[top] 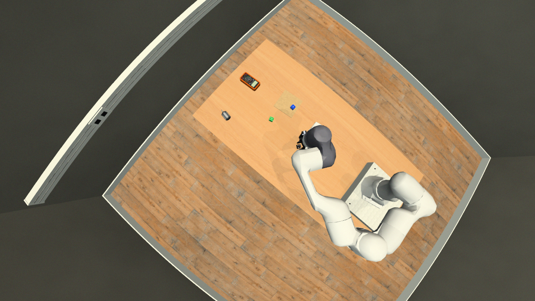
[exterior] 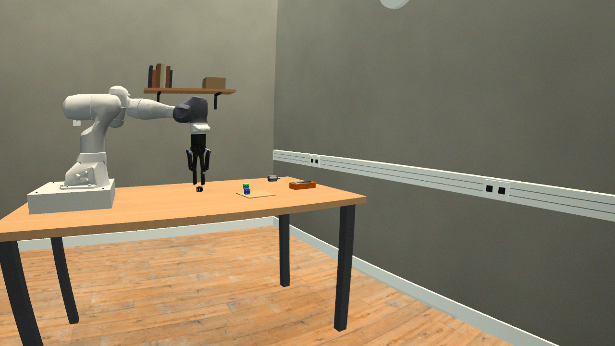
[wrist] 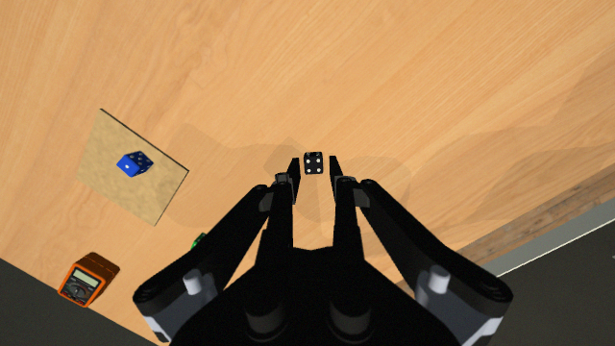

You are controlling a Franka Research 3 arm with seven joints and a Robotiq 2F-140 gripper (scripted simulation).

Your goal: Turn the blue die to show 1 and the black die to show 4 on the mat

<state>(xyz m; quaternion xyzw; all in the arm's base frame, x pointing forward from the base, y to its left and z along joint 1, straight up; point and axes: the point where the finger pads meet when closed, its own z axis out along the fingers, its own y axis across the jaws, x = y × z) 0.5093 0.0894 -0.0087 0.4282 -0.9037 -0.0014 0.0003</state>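
Right now the black die is 50 mm below my hand. Round my hand: tan mat: 230 mm ahead, 180 mm to the right, 60 mm below; blue die: 190 mm ahead, 170 mm to the right, 50 mm below; green die: 240 mm ahead, 50 mm below, 20 mm to the right.
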